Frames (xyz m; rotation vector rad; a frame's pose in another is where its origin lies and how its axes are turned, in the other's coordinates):
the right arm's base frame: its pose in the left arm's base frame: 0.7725 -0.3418 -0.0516 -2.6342 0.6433 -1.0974
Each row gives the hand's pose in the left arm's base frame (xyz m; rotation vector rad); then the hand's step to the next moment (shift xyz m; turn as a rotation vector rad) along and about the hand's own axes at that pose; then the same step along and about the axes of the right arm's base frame.
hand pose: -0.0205 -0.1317 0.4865 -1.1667 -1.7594 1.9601
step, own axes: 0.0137 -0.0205 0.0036 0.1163 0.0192 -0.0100
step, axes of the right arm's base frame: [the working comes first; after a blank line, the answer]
step, axes of the left arm's base frame: -0.0177 0.0113 0.0134 -0.0619 0.0796 -0.0618

-0.0081 -0.0092 -0.0217 -0.1147 -0.0289 0.0013
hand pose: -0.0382 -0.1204 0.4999 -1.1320 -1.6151 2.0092
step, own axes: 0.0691 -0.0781 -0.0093 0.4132 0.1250 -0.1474
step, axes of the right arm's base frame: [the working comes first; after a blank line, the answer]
step, axes of the left arm's base frame: -0.0540 0.0770 0.0460 -0.1243 0.3403 -0.2772

-0.0416 -0.0674 -0.0684 -0.4105 -0.1623 0.1150
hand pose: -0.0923 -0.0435 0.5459 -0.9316 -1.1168 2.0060
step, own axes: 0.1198 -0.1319 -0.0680 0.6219 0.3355 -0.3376
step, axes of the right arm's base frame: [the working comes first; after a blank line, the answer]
step, axes of the left arm's base frame: 0.0176 0.1806 0.0586 -0.1209 0.4983 -0.5920

-0.0379 -0.1855 -0.0228 -0.6782 -0.1905 0.3421
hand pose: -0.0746 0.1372 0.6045 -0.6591 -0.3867 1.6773
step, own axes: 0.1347 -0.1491 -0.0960 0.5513 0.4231 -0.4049
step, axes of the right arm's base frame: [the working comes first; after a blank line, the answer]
step, axes of the left arm's base frame: 0.1611 0.1529 -0.0160 -0.1404 0.4041 -0.6811

0.0188 -0.1791 0.1310 -0.7013 -0.0697 0.3876
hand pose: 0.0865 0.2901 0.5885 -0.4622 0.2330 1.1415
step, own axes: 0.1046 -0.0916 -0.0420 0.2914 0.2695 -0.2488
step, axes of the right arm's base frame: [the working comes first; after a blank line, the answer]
step, axes of the left arm's base frame: 0.1283 0.0352 -0.0583 -0.1141 0.2128 -0.4014

0.0276 -0.0501 0.1335 -0.4210 -0.0089 0.2052
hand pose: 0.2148 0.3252 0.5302 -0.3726 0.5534 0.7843
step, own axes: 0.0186 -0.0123 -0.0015 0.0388 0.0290 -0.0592
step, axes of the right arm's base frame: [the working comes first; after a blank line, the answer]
step, axes of the left arm's base frame: 0.0195 0.0016 -0.0109 -0.0186 0.0106 -0.0734

0.0047 -0.0036 0.0216 -0.0622 0.0226 0.0383
